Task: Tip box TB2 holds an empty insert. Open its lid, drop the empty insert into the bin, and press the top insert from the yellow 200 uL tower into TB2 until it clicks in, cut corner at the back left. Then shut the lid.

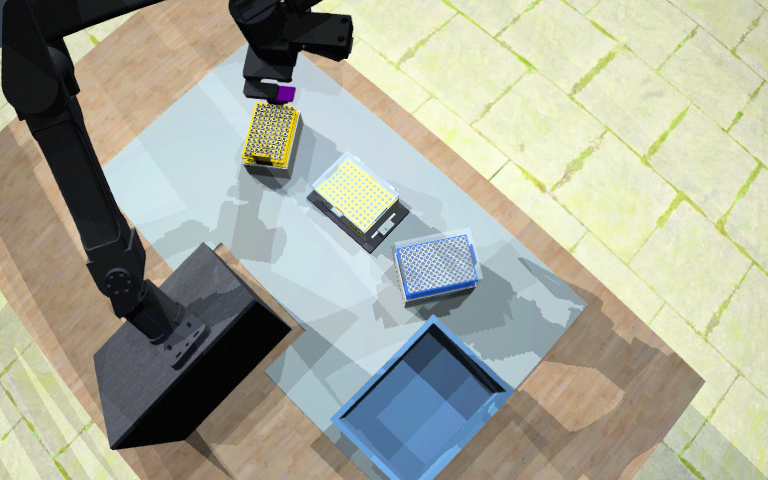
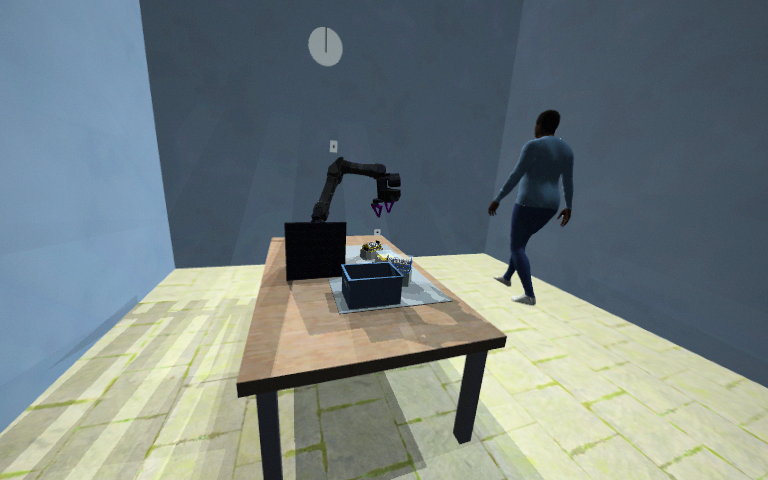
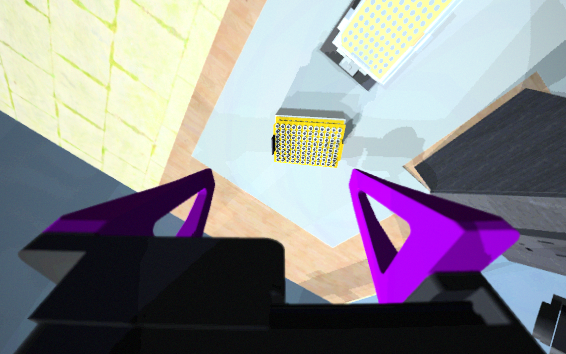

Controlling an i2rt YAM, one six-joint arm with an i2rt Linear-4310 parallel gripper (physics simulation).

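The yellow tower (image 1: 270,133) (image 2: 370,249) (image 3: 309,143) stands at the mat's far end, a yellow insert full of tips on top. A tip box (image 1: 356,195) (image 3: 395,35), apparently TB2, sits on a black base mid-mat. A yellow insert with empty-looking holes shows through its clear lid, which looks shut. Its label cannot be read. The blue bin (image 1: 419,418) (image 2: 370,291) stands at the mat's near end and looks empty. My gripper (image 1: 276,97) (image 2: 383,213) (image 3: 282,176) is open and empty, high above the tower's end of the mat. The tower's cut corner is too small to tell.
A box with a blue tip insert (image 1: 436,266) (image 2: 404,274) stands between the tip box and the bin. The dark arm base block (image 1: 237,350) (image 2: 314,251) (image 3: 500,140) stands beside the grey mat (image 1: 317,283). A person (image 2: 544,175) is on the floor right of the table.
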